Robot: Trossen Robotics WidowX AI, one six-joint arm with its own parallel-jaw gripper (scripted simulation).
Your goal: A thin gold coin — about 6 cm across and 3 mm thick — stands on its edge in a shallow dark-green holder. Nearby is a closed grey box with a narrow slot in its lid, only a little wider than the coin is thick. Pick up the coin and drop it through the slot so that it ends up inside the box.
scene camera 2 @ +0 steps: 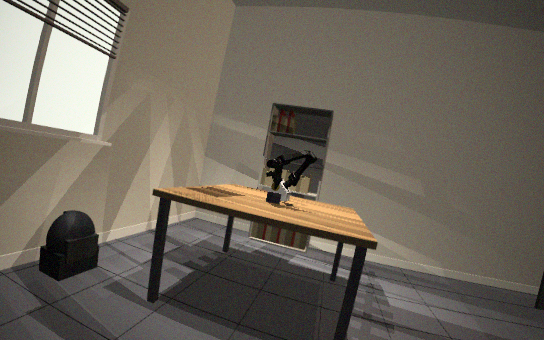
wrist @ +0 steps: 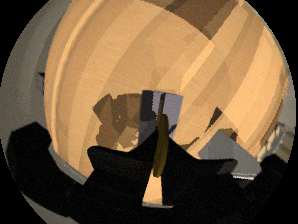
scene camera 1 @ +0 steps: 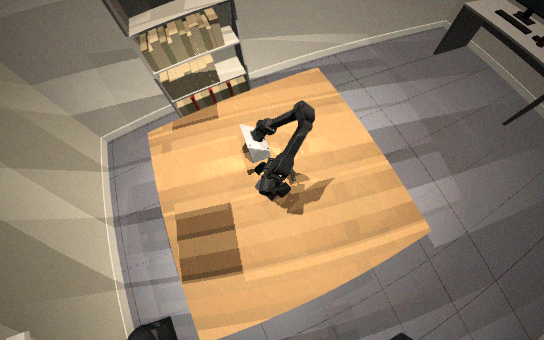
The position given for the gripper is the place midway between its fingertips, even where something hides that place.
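Observation:
A gold coin is held by the gripper (wrist: 158, 133).

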